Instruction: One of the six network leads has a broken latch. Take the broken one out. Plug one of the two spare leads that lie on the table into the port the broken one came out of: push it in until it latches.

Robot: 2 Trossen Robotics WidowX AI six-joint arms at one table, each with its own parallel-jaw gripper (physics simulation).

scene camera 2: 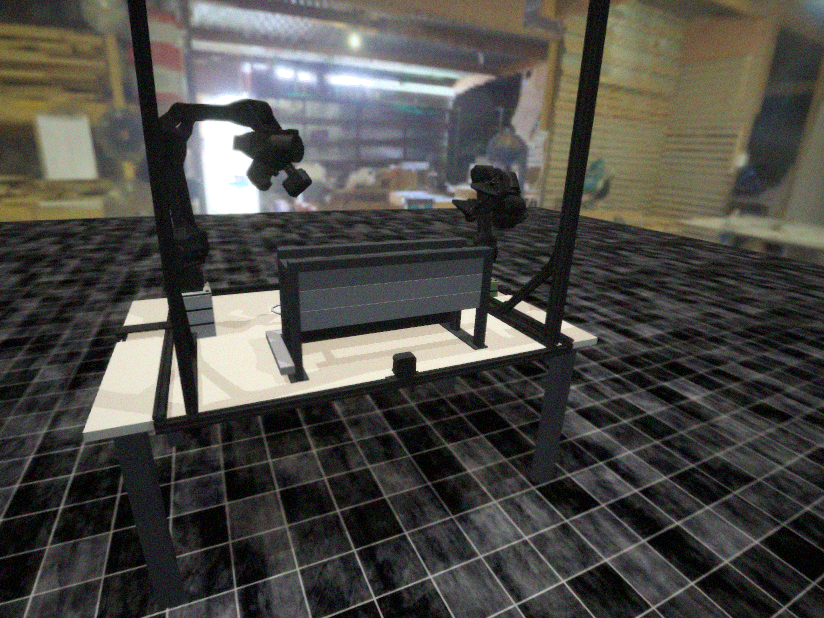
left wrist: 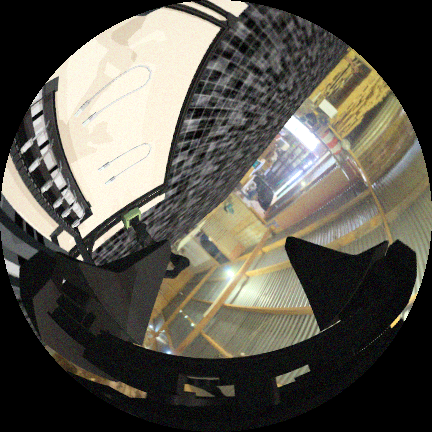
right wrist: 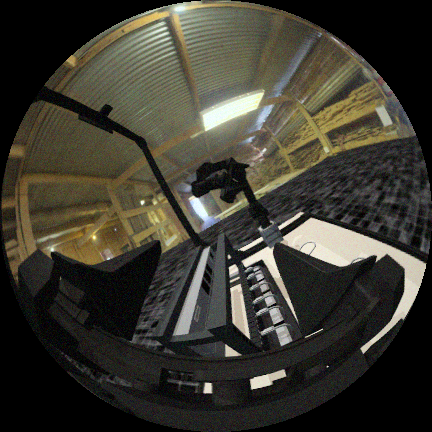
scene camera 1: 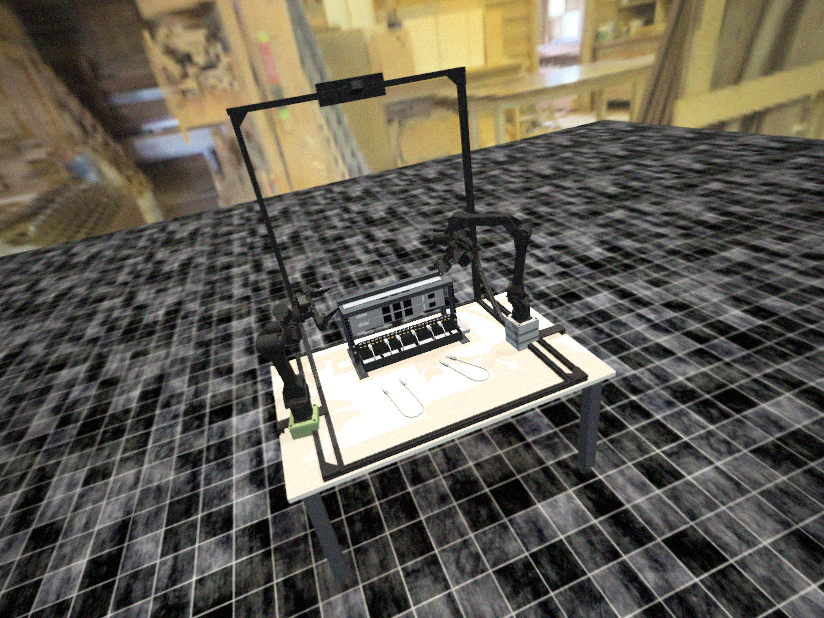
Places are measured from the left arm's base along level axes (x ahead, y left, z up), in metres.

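Pixels of known places: left gripper, fingertip midpoint: (scene camera 2: 298,169) (left wrist: 229,244) (right wrist: 247,174) (scene camera 1: 447,269); right gripper, fingertip midpoint: (scene camera 2: 461,193) (right wrist: 218,248) (scene camera 1: 334,297); left arm's base, origin of the base link: (scene camera 2: 189,288) (right wrist: 266,225) (scene camera 1: 521,317); right arm's base, origin of the base link: (left wrist: 133,220) (scene camera 1: 303,415).
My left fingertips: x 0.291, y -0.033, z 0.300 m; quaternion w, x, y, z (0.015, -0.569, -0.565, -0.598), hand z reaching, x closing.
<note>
For each thing: its top centre in the pictures, then the offset to it from my left fingertips. "spot": a spot on its surface instead.
- dark rack, middle of its top: (left wrist: 53,268) (scene camera 2: 381,243) (right wrist: 216,258) (scene camera 1: 397,294) 0.228 m right, 0.136 m ahead, 0.160 m down
- U-shaped spare lead, surface spot: (scene camera 1: 410,416) spot: 0.194 m left, 0.297 m ahead, 0.417 m down
- light grey bar, surface spot: (scene camera 2: 280,352) spot: 0.265 m right, 0.125 m back, 0.381 m down
A dark rack (scene camera 1: 406,355) (scene camera 2: 392,292) stands on the table, with a row of leads with pale plugs (left wrist: 39,126) (right wrist: 270,315) along its low front. Which latch is broken is too small to tell. One U-shaped spare lead (scene camera 1: 410,416) (left wrist: 149,146) lies in front of the rack, at the left in scene camera 1. The other spare lead (scene camera 1: 487,375) (left wrist: 150,72) lies to its right. My left gripper (scene camera 2: 278,184) (left wrist: 229,244) is open and empty, above the rack's right end in scene camera 1. My right gripper (scene camera 1: 327,307) (right wrist: 218,248) is open and empty, by the rack's left end.
A black overhead frame (scene camera 1: 463,146) (scene camera 2: 579,166) rises behind the rack. The left arm's grey base block (scene camera 1: 522,332) (scene camera 2: 200,315) and the right arm's green base (scene camera 1: 304,423) (left wrist: 132,218) flank the leads. A light grey bar (scene camera 2: 280,352) lies at the rack's end.
</note>
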